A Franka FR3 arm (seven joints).
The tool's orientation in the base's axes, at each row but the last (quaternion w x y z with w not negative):
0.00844 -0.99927 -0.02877 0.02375
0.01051 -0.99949 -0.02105 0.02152
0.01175 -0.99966 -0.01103 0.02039
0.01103 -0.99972 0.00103 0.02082
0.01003 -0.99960 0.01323 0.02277
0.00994 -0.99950 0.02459 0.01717
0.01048 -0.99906 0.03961 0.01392
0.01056 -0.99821 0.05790 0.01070
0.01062 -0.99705 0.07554 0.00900
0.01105 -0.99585 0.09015 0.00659
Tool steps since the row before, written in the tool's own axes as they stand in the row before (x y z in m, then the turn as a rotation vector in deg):
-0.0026 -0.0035 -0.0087 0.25 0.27 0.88
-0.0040 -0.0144 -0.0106 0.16 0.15 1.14
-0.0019 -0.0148 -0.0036 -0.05 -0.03 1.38
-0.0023 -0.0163 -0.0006 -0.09 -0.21 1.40
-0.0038 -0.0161 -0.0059 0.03 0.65 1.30
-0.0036 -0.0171 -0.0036 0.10 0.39 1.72
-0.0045 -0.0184 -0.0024 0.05 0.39 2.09
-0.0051 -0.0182 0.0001 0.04 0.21 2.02
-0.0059 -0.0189 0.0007 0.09 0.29 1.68
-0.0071 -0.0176 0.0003 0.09 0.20 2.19
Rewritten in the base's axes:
-0.0024 0.0032 0.0089 0.22 -0.24 -0.90
-0.0041 0.0140 0.0111 0.12 -0.12 -1.15
-0.0021 0.0147 0.0040 -0.11 0.06 -1.38
-0.0022 0.0163 0.0011 -0.15 0.24 -1.39
-0.0031 0.0161 0.0064 -0.05 -0.62 -1.31
-0.0026 0.0172 0.0040 0.02 -0.36 -1.73
-0.0030 0.0186 0.0029 -0.04 -0.35 -2.10
-0.0030 0.0187 0.0004 -0.03 -0.17 -2.02
-0.0030 0.0196 -0.0002 0.02 -0.26 -1.69
-0.0038 0.0186 0.0002 0.03 -0.16 -2.19

